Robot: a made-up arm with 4 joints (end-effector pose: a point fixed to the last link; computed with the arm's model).
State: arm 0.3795 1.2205 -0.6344 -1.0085
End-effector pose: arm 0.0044 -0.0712 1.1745 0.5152 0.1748 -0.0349 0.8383
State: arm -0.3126 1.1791 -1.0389 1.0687
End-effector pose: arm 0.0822 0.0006 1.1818 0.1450 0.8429 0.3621 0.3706
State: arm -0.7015 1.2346 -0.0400 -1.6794
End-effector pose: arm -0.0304 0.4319 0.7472 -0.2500 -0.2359 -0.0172 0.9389
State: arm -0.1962 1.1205 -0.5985 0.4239
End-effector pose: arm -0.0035 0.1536 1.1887 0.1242 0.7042 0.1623 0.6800
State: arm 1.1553 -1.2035 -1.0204 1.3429
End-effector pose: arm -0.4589 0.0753 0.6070 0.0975 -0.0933 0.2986 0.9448
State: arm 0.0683 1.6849 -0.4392 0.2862
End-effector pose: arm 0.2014 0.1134 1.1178 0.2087 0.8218 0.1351 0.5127
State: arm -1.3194 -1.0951 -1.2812 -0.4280
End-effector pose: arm -0.3793 -0.1887 0.9030 -0.3146 -0.0174 0.7694 0.5557
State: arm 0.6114 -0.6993 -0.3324 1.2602
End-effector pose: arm -0.4879 0.1444 0.8863 0.1186 0.2221 0.2124 0.9442
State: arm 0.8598 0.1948 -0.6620 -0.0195
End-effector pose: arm -0.3794 -0.2196 1.0124 0.5516 0.0065 0.2869 0.7832
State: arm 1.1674 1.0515 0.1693 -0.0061
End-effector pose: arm -0.0714 -0.1422 1.2319 0.4284 0.4407 0.2157 0.7587
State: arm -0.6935 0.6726 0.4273 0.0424
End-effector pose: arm -0.1629 0.4627 0.5993 -0.4571 0.2399 -0.2380 0.8227
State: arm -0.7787 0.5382 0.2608 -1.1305
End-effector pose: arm -0.1915 0.4058 0.5838 -0.4040 -0.3250 0.0495 0.8537
